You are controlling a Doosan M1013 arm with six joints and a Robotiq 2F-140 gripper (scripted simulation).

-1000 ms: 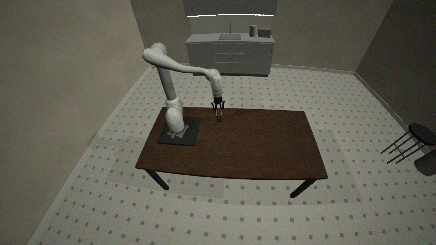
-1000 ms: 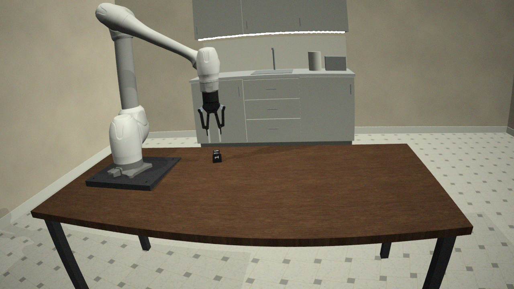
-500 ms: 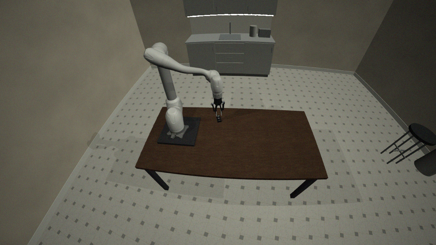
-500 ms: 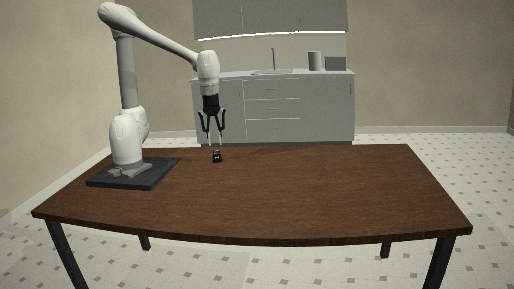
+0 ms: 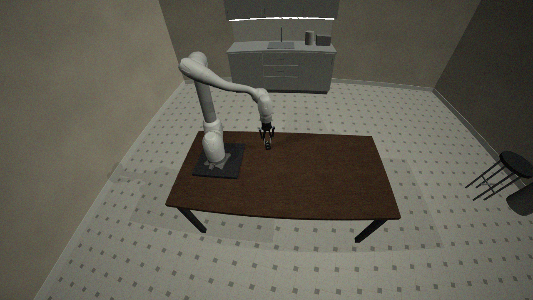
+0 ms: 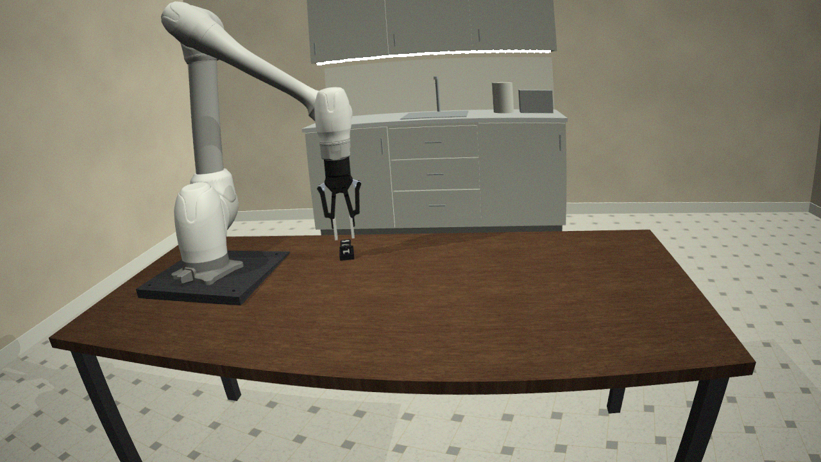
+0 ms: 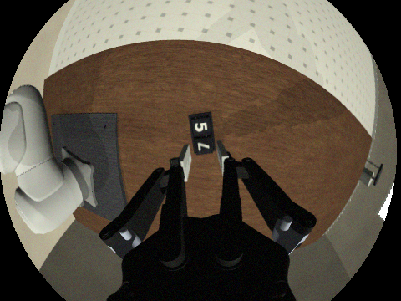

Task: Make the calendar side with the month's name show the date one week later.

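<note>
The dark tray lies 9 cm below my hand, 1 cm to the left of it and 1 cm behind it.
</note>
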